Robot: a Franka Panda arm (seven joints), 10 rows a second.
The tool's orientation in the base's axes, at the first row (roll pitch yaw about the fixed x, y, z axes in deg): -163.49 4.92 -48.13
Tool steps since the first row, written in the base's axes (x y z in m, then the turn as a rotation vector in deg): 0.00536 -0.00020 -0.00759 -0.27 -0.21 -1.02; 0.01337 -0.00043 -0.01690 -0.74 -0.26 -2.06; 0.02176 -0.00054 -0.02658 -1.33 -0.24 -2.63; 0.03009 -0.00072 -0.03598 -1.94 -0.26 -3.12; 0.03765 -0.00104 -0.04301 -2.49 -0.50 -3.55; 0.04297 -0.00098 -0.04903 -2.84 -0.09 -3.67; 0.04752 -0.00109 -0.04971 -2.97 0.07 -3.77
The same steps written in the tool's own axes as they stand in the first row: 0.00436 -0.00164 0.00804 0.06 0.62 0.88; 0.01066 -0.00471 0.01813 -0.12 1.29 1.79; 0.01715 -0.00803 0.02867 -0.48 1.87 2.24; 0.02363 -0.01134 0.03891 -0.83 2.46 2.61; 0.02950 -0.01467 0.04672 -0.98 3.13 2.88; 0.03351 -0.01689 0.05332 -1.51 3.17 3.04; 0.03667 -0.01995 0.05466 -1.70 3.19 3.15
